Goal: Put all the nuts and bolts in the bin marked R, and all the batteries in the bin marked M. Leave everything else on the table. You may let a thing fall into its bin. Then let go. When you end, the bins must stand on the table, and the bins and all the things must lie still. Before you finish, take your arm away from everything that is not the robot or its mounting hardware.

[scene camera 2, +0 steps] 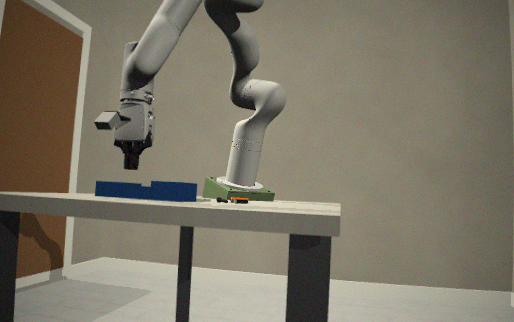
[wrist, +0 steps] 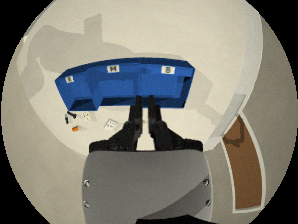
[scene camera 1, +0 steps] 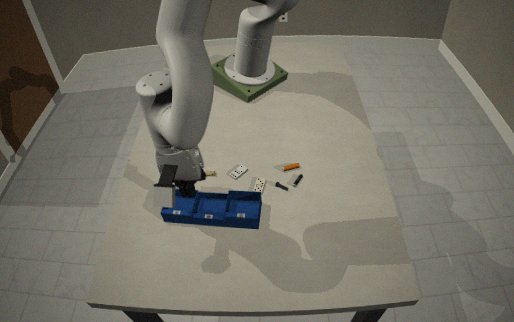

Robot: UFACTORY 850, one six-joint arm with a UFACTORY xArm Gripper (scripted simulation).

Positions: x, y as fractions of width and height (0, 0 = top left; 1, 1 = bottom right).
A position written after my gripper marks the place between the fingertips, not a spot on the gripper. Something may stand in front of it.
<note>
In view: my gripper (scene camera 2: 0.25, 0.53) and a blue bin (scene camera 1: 0.48, 0.63).
The blue bin shows as well in scene camera 2 (scene camera 2: 0.31, 0.59) and in the wrist view (wrist: 0.53, 0.34). My gripper is seen too in the wrist view (wrist: 0.49, 0.46) and in scene camera 1 (scene camera 1: 0.37, 0.60).
</note>
